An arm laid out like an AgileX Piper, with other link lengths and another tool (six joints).
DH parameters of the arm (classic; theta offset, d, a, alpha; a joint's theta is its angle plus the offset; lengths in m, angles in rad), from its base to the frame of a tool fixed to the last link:
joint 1: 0 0.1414 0 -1.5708
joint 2: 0.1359 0 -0.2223 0
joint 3: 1.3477 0 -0.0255 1.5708
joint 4: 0 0.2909 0 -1.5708
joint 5: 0 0 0 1.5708
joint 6: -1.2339 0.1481 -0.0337 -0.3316
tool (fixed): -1.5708 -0.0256 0 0
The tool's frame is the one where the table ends.
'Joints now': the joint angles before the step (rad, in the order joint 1, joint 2, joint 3, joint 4, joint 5, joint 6). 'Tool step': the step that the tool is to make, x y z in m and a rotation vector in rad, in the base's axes. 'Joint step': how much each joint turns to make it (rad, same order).
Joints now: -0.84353, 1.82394, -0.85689, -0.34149, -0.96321, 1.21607
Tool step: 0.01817, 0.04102, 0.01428, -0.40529, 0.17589, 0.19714
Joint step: 0.00844, -0.05265, -0.00002, -0.26153, -0.03667, -0.26185
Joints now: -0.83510, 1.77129, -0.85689, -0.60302, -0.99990, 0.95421
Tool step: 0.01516, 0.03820, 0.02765, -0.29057, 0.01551, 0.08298
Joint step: 0.07164, -0.08703, -0.00003, -0.04482, -0.00648, -0.21354
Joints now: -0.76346, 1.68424, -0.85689, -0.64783, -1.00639, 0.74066
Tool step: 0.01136, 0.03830, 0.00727, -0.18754, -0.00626, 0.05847
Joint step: 0.08886, -0.04608, 0.02524, 0.01446, -0.01819, -0.18290
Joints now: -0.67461, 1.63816, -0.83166, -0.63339, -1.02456, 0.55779
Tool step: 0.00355, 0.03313, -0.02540, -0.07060, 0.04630, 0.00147
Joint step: 0.09335, -0.00498, 0.08868, 0.09467, -0.00401, -0.17814
